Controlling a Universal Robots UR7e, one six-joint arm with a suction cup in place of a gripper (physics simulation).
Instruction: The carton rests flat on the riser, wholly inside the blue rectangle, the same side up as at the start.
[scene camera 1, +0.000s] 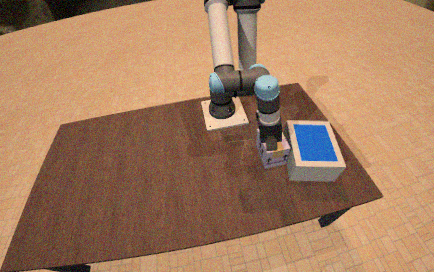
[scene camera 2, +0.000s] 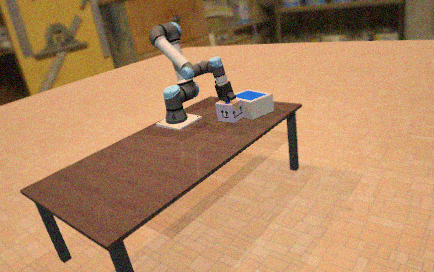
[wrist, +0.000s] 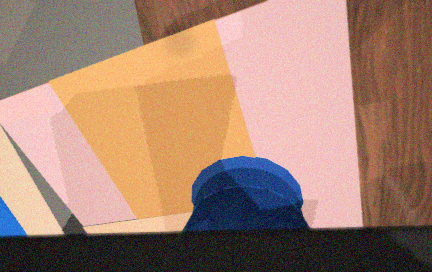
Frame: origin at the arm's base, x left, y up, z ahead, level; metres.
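Where they show: hand, its tool point: (scene camera 2: 228, 104) (wrist: 237, 176); arm's base, origin of its link: (scene camera 1: 222, 109) (scene camera 2: 176, 119).
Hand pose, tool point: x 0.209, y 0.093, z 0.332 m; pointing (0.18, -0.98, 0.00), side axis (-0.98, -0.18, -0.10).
Note:
Each offset is from my tool point to the centre of the thing. Level surfaces: height alone.
The carton {dy -0.049, dx +0.013, dz -0.021 m} (scene camera 1: 276, 158) (scene camera 2: 228, 113) (wrist: 296, 94) is pale pink, with an orange tape strip across its top and black up-arrows on its sides. It is just left of the riser {dy -0.054, dx +0.187, dz +0.003 m} (scene camera 1: 313, 170) (scene camera 2: 259, 108), close beside its wall. It looks slightly tilted in scene camera 2. I cannot tell whether its base touches the table. The blue rectangle {dy +0.006, dx +0.187, dz +0.003 m} (scene camera 1: 314, 141) (scene camera 2: 250, 95) on the riser's top is bare. My gripper (scene camera 2: 227, 102) (wrist: 247, 186), a blue suction cup, presses on the carton's top at the edge of the tape and holds it.
The dark wooden table {dy -0.114 m} (scene camera 1: 162, 162) (scene camera 2: 148, 162) carries the arm's white base plate (scene camera 1: 225, 123) (scene camera 2: 178, 124) behind and left of the carton. The riser stands near the table's right edge.

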